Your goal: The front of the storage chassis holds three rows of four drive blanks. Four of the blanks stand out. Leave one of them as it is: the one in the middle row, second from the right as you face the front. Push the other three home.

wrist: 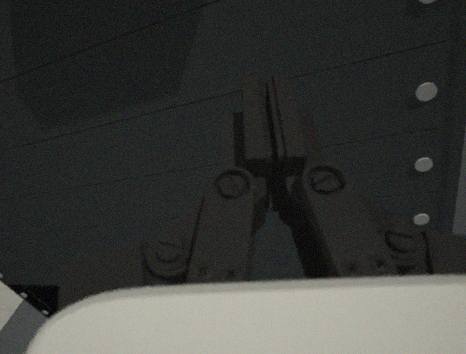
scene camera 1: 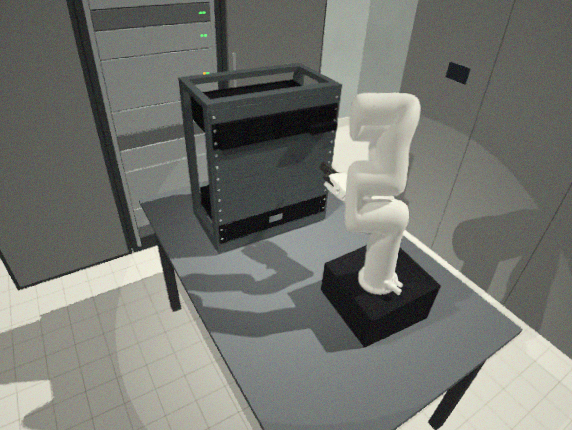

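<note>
The storage chassis appears to be the black band (scene camera 1: 260, 131) across the upper front of the rack. Its separate drive blanks are too dark to tell apart; a slightly raised dark shape shows near its right end. The chassis cannot be made out in the wrist view. My gripper (scene camera 1: 325, 167) (wrist: 262, 107) is shut with nothing between its fingers. In the scene view it is near the rack's right side, lower than the black band. In the wrist view its fingers show against the plain grey front panels (wrist: 125, 165), near the screws of the right rail.
The open-topped rack frame (scene camera 1: 202, 220) stands at the far part of the table (scene camera 1: 310, 380). A black unit (scene camera 1: 245, 229) with a pale label (scene camera 1: 275, 218) sits low in it. The arm stands on a black block (scene camera 1: 400, 320). Tall cabinets (scene camera 1: 45, 150) stand behind.
</note>
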